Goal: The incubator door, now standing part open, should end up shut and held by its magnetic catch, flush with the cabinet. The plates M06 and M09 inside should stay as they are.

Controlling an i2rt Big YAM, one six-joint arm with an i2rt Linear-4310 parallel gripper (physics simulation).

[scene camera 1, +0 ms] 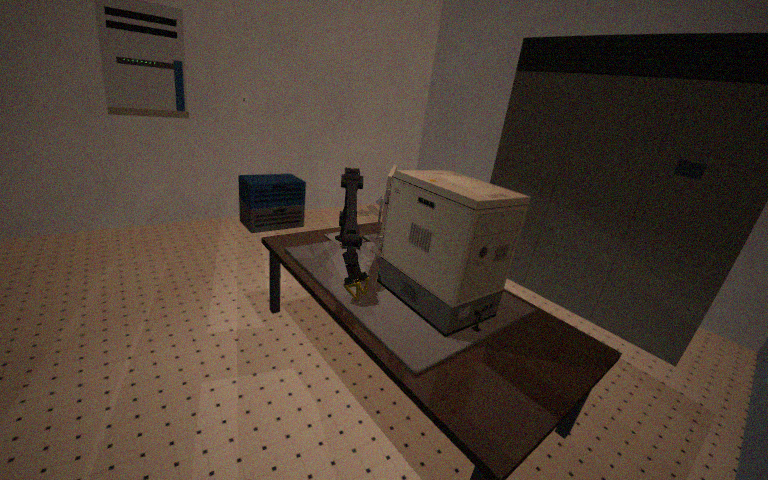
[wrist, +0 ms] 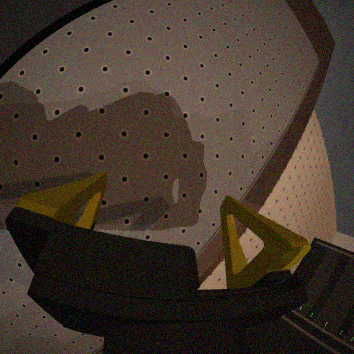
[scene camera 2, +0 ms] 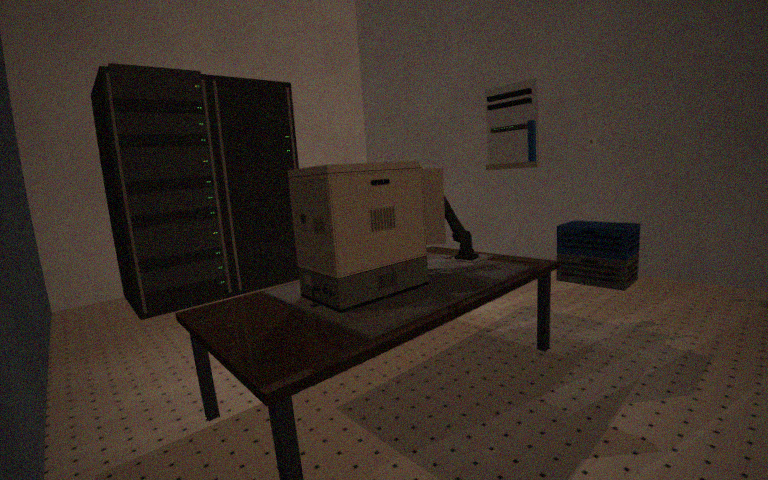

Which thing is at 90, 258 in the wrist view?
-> The gripper.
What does the gripper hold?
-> Nothing.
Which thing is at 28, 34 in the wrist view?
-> A beige incubator.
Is the gripper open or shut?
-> Open.
